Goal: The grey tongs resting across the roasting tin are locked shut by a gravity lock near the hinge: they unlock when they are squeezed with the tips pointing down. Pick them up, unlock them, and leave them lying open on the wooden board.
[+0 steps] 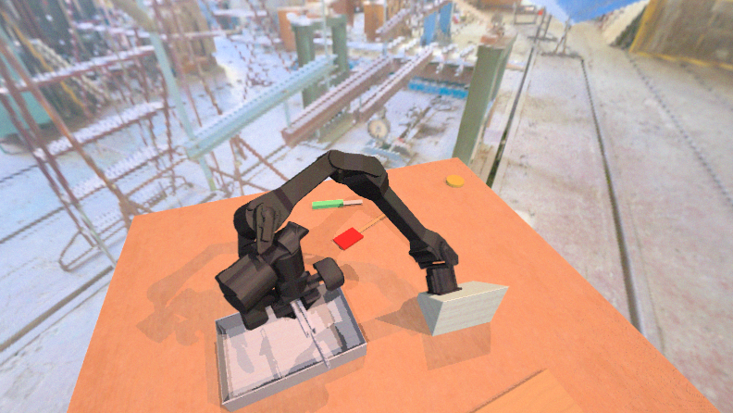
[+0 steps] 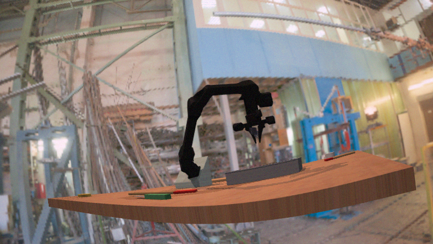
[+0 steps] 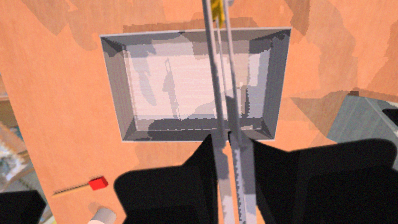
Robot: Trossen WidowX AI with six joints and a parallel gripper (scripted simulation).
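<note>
The wooden board is 32 cm behind my gripper tip, 36 cm to the left of it and 15 cm below it. Round my gripper tip: grey roasting tin 3 cm ahead, 3 cm to the right, 13 cm below; red-headed spatula 26 cm behind, 33 cm to the right, 15 cm below; yellow lock slider 1 cm ahead, 8 cm to the right, 4 cm above.
</note>
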